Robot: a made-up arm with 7 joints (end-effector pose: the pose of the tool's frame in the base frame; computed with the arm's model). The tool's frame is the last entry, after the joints. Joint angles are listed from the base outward.
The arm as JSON. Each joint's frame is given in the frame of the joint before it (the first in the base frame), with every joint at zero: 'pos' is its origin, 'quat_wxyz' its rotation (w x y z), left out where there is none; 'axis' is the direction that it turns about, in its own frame. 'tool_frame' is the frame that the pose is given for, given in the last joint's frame.
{
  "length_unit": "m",
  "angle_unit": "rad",
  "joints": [
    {
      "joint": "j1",
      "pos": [
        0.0,
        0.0,
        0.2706
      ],
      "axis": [
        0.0,
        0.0,
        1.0
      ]
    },
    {
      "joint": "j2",
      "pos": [
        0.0,
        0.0,
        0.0
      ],
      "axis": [
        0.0,
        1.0,
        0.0
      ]
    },
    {
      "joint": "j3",
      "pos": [
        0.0,
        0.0,
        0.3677
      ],
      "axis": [
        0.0,
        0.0,
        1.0
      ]
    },
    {
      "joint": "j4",
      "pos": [
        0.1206,
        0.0,
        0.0
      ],
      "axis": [
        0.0,
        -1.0,
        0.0
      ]
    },
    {
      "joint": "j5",
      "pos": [
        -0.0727,
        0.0,
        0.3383
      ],
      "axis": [
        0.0,
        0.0,
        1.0
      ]
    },
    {
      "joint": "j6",
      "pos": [
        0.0,
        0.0,
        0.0
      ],
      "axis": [
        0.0,
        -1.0,
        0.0
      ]
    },
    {
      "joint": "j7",
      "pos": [
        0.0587,
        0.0,
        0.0
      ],
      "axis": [
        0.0,
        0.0,
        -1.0
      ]
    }
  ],
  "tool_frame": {
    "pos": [
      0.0,
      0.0,
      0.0
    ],
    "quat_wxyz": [
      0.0,
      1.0,
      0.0,
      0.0
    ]
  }
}
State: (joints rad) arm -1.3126 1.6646 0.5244 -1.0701 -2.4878 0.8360 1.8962
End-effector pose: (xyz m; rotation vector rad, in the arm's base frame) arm 0.3309 -0.5387 -0.1511 0.5090 -0.9056 0.0591
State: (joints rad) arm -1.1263 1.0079 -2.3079 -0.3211 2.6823 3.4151 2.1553
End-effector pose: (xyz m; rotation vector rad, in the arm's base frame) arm 0.0927 -0.5024 0.7640 0.4803 0.5108 -1.8583
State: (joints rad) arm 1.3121 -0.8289 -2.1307 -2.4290 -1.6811 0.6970 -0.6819
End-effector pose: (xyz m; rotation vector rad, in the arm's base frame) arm 0.2544 -0.3538 0.1667 1.7546 0.9040 -2.4174
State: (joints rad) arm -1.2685 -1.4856 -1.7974 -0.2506 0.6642 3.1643 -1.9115
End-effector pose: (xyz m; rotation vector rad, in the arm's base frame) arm -0.2911 0.6694 0.2771 -0.8576 -1.3549 -0.7546
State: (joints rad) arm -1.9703 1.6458 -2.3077 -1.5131 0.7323 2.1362 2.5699
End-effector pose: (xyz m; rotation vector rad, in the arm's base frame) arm -0.5284 -0.3317 0.5863 -1.5915 -0.1659 0.6708
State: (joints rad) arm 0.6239 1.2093 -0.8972 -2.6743 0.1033 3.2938 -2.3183
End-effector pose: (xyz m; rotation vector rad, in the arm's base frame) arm 0.3463 -0.1265 0.0969 1.1798 2.4581 -1.3203
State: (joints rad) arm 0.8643 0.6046 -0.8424 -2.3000 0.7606 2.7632 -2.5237
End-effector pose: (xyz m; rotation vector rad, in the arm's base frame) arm 0.5103 0.0262 0.2851 1.6273 2.4354 -0.0773
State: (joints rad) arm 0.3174 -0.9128 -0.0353 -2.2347 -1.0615 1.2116 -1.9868
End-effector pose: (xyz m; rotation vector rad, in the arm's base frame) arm 0.1514 0.0133 0.7477 1.3397 1.9518 -1.0359
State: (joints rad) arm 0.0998 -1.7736 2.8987 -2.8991 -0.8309 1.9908 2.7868
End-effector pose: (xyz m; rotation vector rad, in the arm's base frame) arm 0.0455 0.0601 -0.0214 0.3884 0.9543 2.6521
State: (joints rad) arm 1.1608 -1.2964 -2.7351 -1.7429 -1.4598 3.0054 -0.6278
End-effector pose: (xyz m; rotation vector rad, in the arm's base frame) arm 0.0281 -0.5400 -0.0230 2.9162 0.2823 0.2834
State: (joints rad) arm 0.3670 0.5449 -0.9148 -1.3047 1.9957 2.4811 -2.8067
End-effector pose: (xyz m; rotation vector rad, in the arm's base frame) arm 0.5937 -0.1964 0.5829 1.4884 1.1809 1.5514
